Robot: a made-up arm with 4 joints.
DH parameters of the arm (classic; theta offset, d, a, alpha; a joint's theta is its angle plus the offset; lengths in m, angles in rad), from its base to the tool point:
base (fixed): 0.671 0 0.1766 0
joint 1: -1.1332 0 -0.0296 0
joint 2: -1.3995 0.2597 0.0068 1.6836
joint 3: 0 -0.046 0.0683 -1.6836
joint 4: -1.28 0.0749 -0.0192 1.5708
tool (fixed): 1.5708 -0.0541 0 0
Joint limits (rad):
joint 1: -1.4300..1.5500
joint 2: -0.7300..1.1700
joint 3: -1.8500..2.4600
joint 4: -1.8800..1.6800
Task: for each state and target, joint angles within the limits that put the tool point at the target. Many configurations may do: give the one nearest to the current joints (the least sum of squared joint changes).
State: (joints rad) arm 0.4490 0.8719 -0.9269 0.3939
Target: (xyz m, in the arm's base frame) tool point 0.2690 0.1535 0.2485
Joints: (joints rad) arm 0.3222 1.1328 -0.7595 0.2300
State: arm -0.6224 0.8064 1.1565 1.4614
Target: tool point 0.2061 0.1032 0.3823
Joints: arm -0.1485 0.2306 0.9341 0.5945
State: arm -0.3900 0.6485 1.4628 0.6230
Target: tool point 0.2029 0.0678 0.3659
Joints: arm -0.7497 0.0789 1.1015 0.8881
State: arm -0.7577 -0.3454 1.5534 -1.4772
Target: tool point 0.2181 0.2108 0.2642
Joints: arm -0.5622 0.0095 2.4414 -1.6082
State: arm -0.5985 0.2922 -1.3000 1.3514
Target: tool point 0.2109 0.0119 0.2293
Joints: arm -0.4069 0.4832 -1.1791 0.8253
